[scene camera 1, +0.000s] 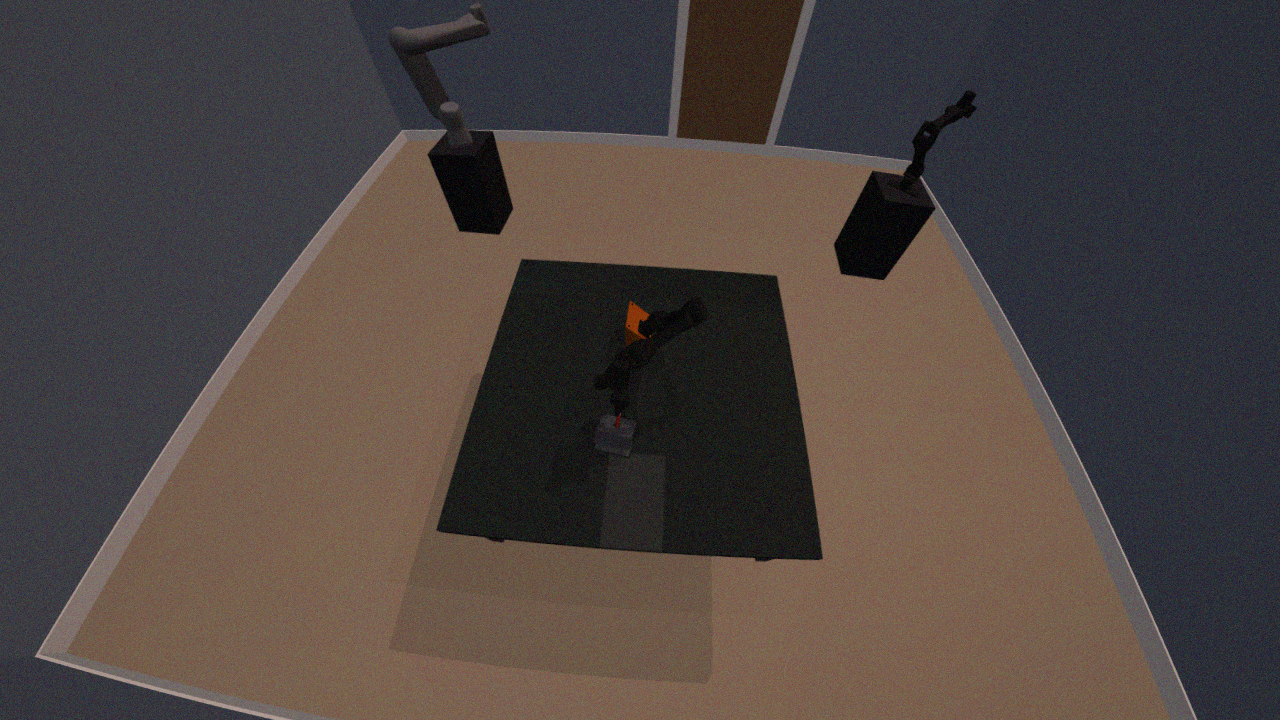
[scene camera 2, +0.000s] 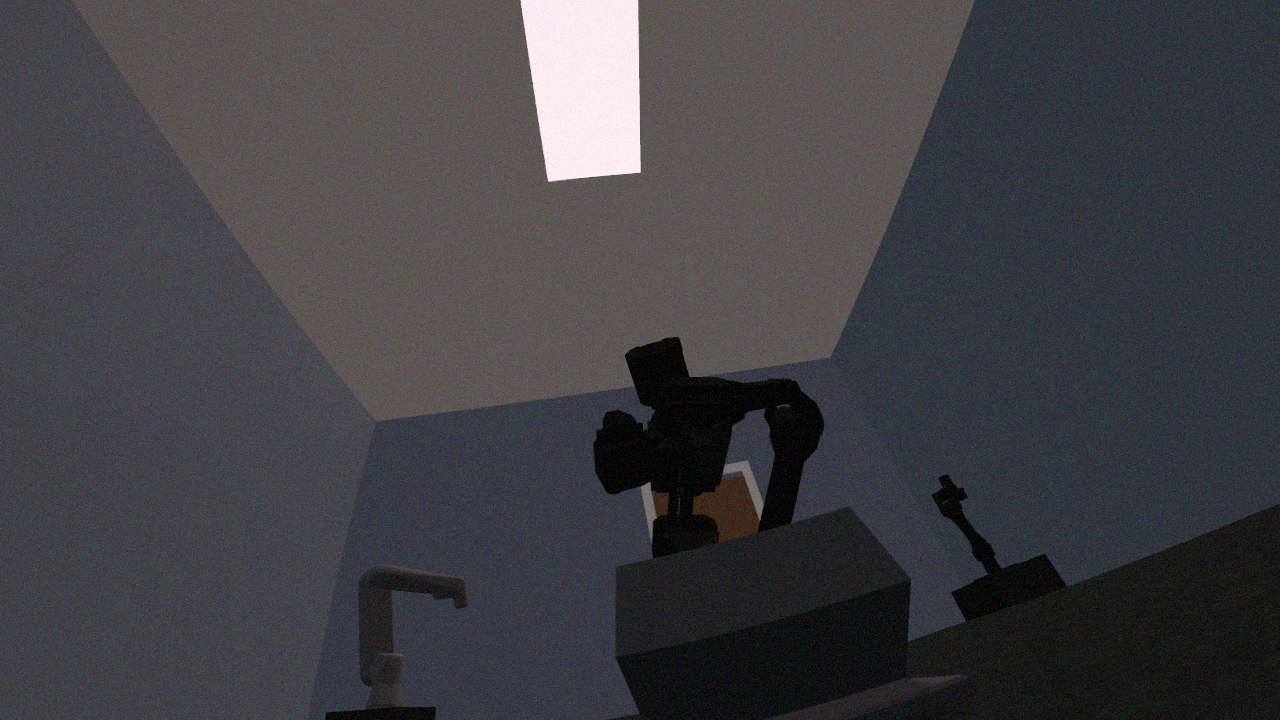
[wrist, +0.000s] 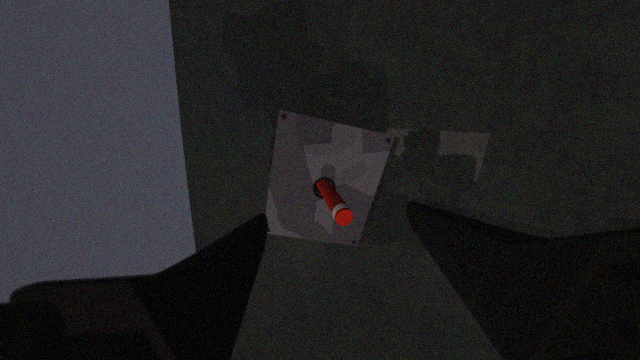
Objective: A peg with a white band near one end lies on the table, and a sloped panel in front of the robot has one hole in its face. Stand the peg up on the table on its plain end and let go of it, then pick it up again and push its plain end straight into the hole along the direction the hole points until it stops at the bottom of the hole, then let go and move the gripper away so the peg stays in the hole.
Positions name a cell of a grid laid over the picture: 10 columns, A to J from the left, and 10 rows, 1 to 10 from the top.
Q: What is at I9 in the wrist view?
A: The gripper.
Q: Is the gripper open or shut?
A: Open.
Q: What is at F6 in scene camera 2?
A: The gripper.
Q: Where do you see a red peg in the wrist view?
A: F6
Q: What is the gripper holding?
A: Nothing.
